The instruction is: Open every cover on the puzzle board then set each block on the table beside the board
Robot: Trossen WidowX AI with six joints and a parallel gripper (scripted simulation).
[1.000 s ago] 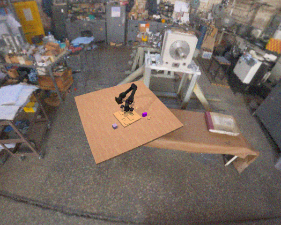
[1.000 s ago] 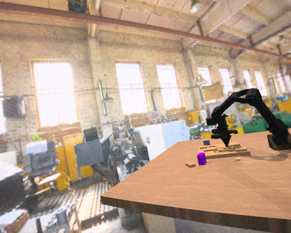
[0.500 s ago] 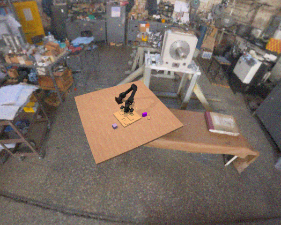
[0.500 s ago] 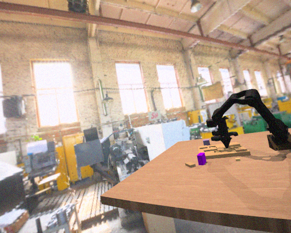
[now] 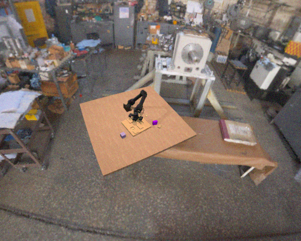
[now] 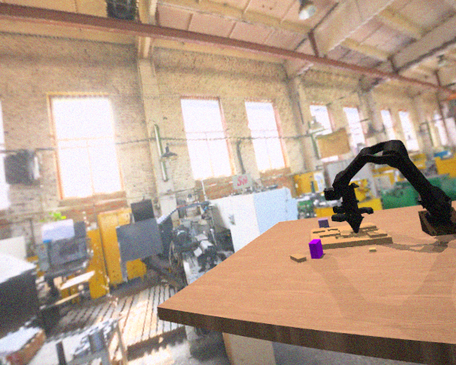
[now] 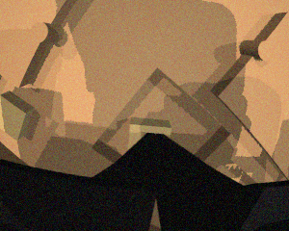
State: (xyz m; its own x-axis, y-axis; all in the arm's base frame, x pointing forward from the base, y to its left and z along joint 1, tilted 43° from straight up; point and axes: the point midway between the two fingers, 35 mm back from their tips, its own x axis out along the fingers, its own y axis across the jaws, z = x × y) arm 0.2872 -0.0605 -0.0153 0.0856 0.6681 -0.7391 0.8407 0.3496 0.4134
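Now: gripper tip 5 cm short of the tan puzzle board and 2 cm to the left of it. Also, from my gripper tip: lilac block (12 cm ahead, 28 cm to the right, 1 cm above); magenta block (18 cm ahead, 20 cm to the left, 1 cm above).
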